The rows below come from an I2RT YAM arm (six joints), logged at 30 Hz.
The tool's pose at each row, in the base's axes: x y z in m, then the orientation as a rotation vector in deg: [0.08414 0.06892 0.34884 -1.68 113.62 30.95]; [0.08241 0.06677 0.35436 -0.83 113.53 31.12]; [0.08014 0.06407 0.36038 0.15 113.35 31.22]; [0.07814 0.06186 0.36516 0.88 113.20 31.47]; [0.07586 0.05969 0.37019 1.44 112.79 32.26]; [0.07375 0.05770 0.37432 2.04 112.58 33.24]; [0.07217 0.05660 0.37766 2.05 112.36 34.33]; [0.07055 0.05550 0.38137 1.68 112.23 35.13]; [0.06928 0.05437 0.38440 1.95 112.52 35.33]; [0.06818 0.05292 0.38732 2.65 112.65 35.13]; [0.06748 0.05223 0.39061 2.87 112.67 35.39]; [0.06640 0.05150 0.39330 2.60 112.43 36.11]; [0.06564 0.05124 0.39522 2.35 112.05 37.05]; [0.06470 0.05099 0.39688 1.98 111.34 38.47]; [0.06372 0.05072 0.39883 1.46 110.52 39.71]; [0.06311 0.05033 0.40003 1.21 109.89 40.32]
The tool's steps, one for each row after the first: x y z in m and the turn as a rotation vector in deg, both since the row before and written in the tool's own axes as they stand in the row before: [-0.00439 0.00049 -0.00431 0.23 -0.23 0.65]; [-0.00470 0.00034 -0.00514 0.32 -0.35 0.69]; [-0.00368 0.00028 -0.00425 0.12 -0.24 0.60]; [-0.00377 0.00051 -0.00455 -0.38 -0.38 0.70]; [-0.00306 0.00035 -0.00400 -0.45 -0.16 0.85]; [-0.00240 0.00076 -0.00292 -0.78 -0.03 0.50]; [-0.00268 0.00099 -0.00307 -0.73 0.09 0.11]; [-0.00228 0.00063 -0.00255 0.04 0.25 0.32]; [-0.00234 0.00028 -0.00251 0.46 -0.05 0.40]; [-0.00261 0.00100 -0.00199 -0.08 0.02 0.28]; [-0.00194 0.00080 -0.00212 -0.66 -0.04 0.13]; [-0.00131 0.00082 -0.00139 -0.83 -0.13 0.23]; [-0.00101 0.00078 -0.00144 -1.28 -0.32 0.33]; [-0.00124 0.00094 -0.00155 -1.26 -0.42 0.12]; [-0.00084 0.00042 -0.00104 -0.67 -0.41 0.03]
